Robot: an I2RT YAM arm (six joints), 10 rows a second.
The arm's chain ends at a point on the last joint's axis. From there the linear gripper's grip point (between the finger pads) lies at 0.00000 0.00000 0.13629 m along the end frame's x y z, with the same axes.
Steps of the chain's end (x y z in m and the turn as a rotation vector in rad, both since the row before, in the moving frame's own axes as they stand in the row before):
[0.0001 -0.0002 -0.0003 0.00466 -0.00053 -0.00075]
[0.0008 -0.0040 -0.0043 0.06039 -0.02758 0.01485]
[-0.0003 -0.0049 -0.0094 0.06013 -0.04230 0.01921]
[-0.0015 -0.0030 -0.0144 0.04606 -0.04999 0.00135]
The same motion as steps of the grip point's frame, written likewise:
[0.0000 -0.0008 -0.0003 0.00466 -0.00053 -0.00075]
[-0.0029 -0.0123 -0.0046 0.06039 -0.02758 0.01485]
[-0.0060 -0.0131 -0.0098 0.06013 -0.04230 0.01921]
[-0.0083 -0.0093 -0.0147 0.04606 -0.04999 0.00135]

